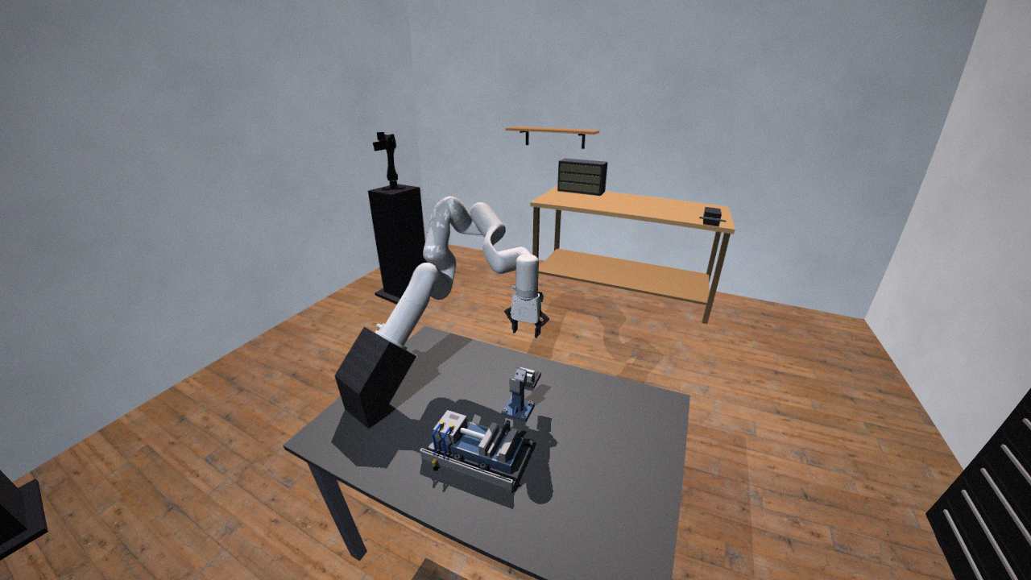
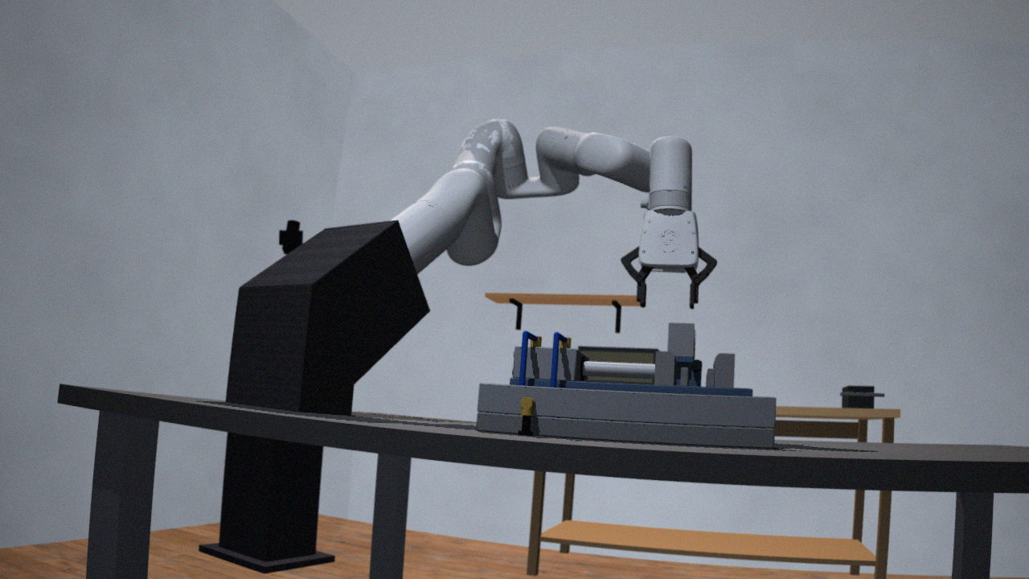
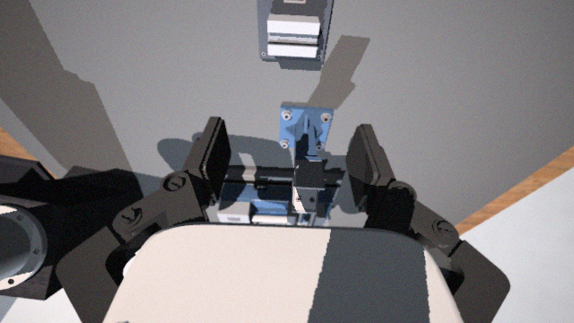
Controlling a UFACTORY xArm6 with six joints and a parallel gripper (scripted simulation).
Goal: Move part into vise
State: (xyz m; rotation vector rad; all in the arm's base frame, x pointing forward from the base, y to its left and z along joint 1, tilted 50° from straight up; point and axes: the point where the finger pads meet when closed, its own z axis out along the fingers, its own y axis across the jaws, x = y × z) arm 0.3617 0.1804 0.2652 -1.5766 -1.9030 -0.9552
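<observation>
Now: hand 200 mm above the part. From my hand the other things lie so: air cylinder rod 380 mm to the right, 150 mm below, 50 mm ahead; moving jaw 370 mm to the right, 150 mm below, 100 mm ahead; work stop 320 mm to the right, 140 mm below, 130 mm ahead.
</observation>
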